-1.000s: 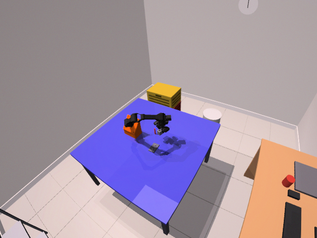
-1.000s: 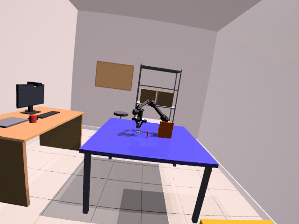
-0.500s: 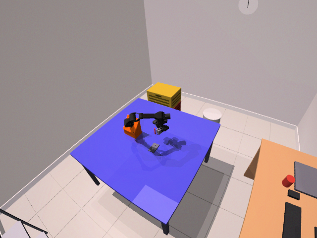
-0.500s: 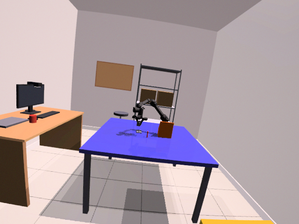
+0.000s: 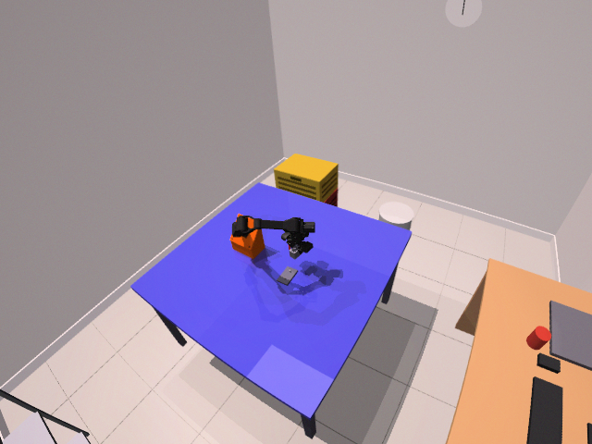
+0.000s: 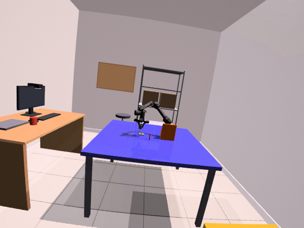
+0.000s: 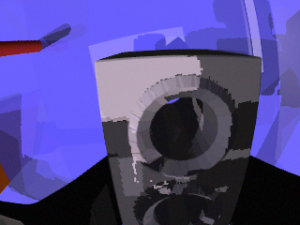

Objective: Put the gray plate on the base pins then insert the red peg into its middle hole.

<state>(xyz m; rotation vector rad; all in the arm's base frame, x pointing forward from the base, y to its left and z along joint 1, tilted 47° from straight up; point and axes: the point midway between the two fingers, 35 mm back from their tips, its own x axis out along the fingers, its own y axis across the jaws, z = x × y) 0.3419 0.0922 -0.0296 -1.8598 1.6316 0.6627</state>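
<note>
My gripper tip is 10 cm to the left of the base and 11 cm above it. Round my gripper tip: red peg (13 cm behind, 7 cm to the left, 7 cm below); then gray plate (3 cm above).
</note>
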